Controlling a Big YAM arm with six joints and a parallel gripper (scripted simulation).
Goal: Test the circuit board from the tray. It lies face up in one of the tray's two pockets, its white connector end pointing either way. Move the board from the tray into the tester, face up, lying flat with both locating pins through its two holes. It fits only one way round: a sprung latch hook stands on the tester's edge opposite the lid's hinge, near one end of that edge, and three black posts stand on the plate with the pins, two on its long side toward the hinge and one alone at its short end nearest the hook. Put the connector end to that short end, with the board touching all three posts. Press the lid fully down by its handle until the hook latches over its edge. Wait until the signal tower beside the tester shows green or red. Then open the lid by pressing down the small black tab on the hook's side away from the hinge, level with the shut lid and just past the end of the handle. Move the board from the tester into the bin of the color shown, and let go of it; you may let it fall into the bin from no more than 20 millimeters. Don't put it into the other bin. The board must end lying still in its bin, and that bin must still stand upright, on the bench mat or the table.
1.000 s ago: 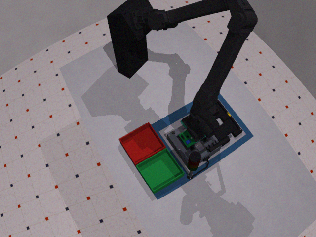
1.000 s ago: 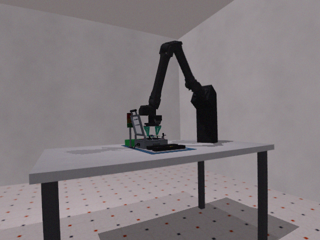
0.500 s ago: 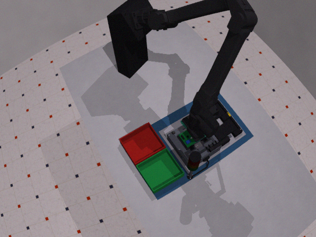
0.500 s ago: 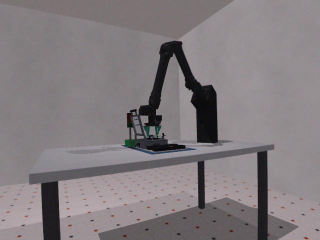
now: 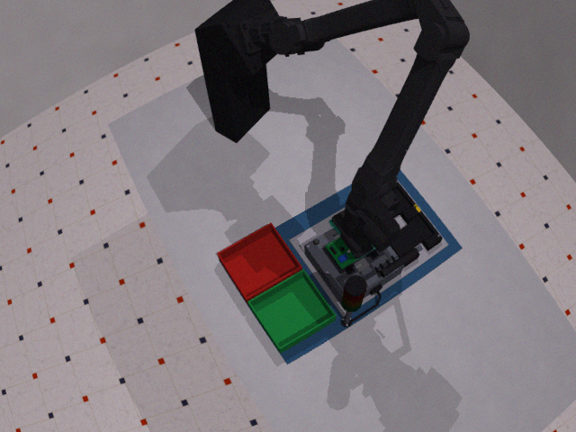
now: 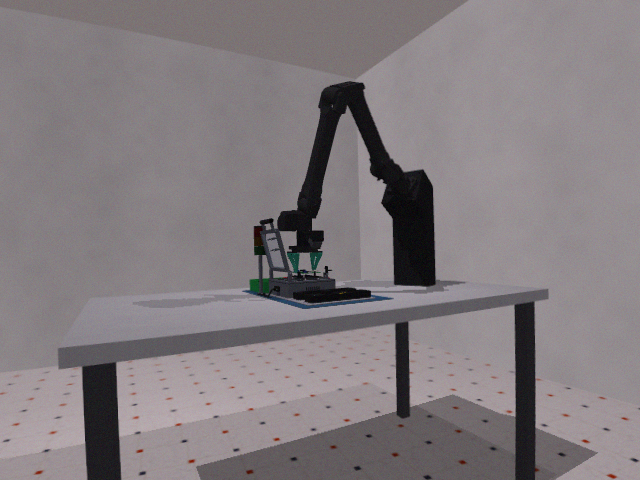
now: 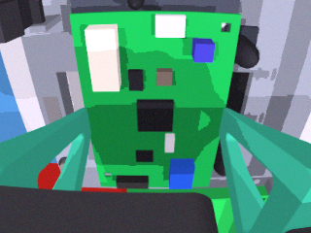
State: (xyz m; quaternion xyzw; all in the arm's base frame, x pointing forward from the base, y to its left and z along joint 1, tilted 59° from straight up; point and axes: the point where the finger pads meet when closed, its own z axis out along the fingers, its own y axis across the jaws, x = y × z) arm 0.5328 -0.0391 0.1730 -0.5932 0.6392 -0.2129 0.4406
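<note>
Right now the green circuit board is right at my hand. From my hand the other things lie so: latch hook 7 cm behind, 5 cm to the left; tester lid 12 cm ahead, 2 cm to the left, 9 cm above; tester plate 1 cm to the left, 2 cm below.
</note>
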